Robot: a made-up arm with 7 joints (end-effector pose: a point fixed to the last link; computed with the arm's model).
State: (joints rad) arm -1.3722 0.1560 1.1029 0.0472 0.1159 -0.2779 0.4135
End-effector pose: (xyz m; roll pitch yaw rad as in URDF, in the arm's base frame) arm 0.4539 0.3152 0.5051 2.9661 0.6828 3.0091
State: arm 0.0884 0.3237 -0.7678 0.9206 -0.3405 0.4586 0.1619
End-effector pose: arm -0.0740 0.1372 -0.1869 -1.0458 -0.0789 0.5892
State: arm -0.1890 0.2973 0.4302 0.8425 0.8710 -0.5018 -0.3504
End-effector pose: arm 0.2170 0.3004 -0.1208 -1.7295 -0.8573 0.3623
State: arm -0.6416 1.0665 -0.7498 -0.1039 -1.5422 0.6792 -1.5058
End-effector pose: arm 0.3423 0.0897 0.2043 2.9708 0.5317 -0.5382
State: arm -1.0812 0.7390 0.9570 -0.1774 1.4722 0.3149 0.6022
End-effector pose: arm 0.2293 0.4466 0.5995 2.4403 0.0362 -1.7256
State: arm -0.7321 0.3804 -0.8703 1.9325 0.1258 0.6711 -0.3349
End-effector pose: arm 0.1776 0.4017 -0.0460 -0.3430 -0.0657 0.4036
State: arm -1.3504 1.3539 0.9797 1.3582 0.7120 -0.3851 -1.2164
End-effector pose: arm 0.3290 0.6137 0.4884 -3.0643 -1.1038 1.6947
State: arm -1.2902 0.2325 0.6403 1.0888 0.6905 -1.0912 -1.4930
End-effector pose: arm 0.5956 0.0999 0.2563 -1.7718 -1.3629 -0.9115
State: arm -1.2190 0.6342 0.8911 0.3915 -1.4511 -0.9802 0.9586
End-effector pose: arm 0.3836 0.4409 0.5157 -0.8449 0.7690 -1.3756
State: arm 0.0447 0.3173 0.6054 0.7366 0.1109 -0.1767 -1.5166
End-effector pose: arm 0.1028 0.3442 -0.1029 -2.3578 0.0978 0.7244
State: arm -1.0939 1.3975 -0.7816 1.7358 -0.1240 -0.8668 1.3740
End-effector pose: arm 0.2193 0.6466 0.4154 1.8498 -0.0339 -2.2246
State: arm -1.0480 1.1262 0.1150 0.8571 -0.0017 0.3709 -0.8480
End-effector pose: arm 0.4671 0.4948 0.4050 -2.3478 -0.8827 1.2493
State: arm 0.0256 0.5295 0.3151 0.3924 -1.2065 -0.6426 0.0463
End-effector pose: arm 0.2717 0.3860 0.0648 -3.0126 0.0714 2.5756
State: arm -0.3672 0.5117 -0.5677 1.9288 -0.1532 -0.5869 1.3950
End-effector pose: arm 0.0253 0.4263 -0.0695 1.2081 -0.9534 -1.4908
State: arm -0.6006 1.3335 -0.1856 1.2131 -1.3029 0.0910 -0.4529
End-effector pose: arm 0.3199 0.6074 0.2949 -2.7084 -0.4117 2.1205
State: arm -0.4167 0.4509 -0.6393 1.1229 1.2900 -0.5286 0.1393
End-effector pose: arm 0.2412 0.2540 -0.1437 -1.2245 -0.6653 -1.1364
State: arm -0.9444 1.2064 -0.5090 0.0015 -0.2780 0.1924 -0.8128
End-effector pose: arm 0.4887 0.1973 0.3743 -1.7077 -1.0463 -0.2890
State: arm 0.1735 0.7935 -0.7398 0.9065 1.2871 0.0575 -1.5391
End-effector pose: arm -0.0436 0.4473 -0.0570 -2.6889 1.4383 -1.9871
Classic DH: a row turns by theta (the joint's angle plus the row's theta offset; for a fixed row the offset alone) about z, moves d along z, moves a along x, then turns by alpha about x. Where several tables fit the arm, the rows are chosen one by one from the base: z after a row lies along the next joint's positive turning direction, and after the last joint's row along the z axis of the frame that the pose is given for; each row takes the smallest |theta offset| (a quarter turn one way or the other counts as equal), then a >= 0, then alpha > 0; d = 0 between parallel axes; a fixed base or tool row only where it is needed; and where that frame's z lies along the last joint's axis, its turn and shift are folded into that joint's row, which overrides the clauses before.
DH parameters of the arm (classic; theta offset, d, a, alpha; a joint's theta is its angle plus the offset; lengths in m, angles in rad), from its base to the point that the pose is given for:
base (fixed): -0.071 0.3945 0.0203 -1.3004
joint 1: -1.3111 0.0729 0.0088 -1.5708
joint 2: 1.2915 0.0156 -0.0167 1.5708
joint 3: 1.5708 -0.2856 0.0095 -1.5708
joint 4: 1.5708 0.0084 0.0173 1.5708
joint 5: 0 0.2811 0.0186 -1.5708
joint 6: -1.5708 -0.0317 0.0538 1.5708
joint 7: 0.507 -0.0365 0.0173 -2.6637
tool (fixed): -1.2469 -0.0281 0 0

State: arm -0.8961 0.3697 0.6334 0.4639 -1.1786 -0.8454 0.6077
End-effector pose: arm 0.4855 0.3345 0.3261 -2.3033 1.0020 -2.7307
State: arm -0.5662 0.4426 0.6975 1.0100 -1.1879 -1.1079 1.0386
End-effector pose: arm 0.3344 0.4107 0.0536 -2.2836 0.1453 -2.1159
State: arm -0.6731 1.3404 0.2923 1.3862 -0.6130 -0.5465 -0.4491
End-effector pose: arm 0.2760 0.6448 0.3583 2.8005 -0.7744 2.6462
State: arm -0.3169 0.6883 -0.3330 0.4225 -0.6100 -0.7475 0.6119
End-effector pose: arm 0.3863 0.2280 0.0646 3.0021 -0.3478 2.3038
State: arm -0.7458 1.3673 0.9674 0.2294 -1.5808 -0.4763 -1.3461
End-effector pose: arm 0.1742 0.4184 0.7295 1.0248 -0.4927 2.2028
